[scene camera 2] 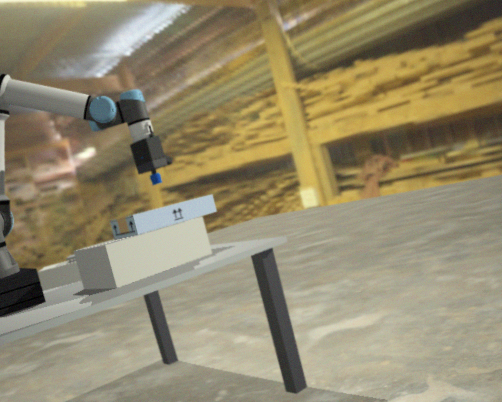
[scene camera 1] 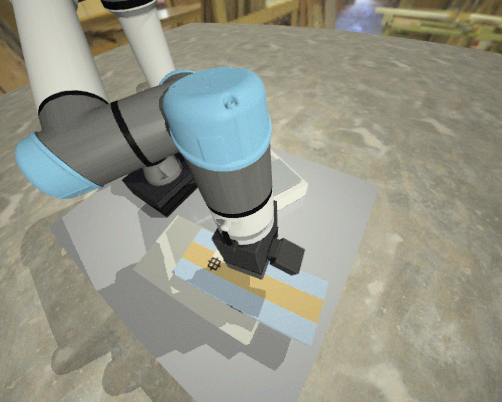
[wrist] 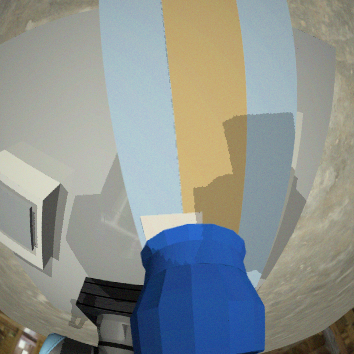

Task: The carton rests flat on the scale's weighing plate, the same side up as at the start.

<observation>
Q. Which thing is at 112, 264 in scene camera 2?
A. A cream block.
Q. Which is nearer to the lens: the carton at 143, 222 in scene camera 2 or the scale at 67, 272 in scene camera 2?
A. The carton.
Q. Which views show the carton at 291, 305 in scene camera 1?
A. Scene camera 2, scene camera 1 and the wrist view: all of them.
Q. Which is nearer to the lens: the carton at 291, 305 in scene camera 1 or the scale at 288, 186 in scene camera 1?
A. The carton.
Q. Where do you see a cream block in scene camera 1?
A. At 157, 264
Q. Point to the suction cup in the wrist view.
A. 195, 286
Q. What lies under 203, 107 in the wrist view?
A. A carton.
</observation>
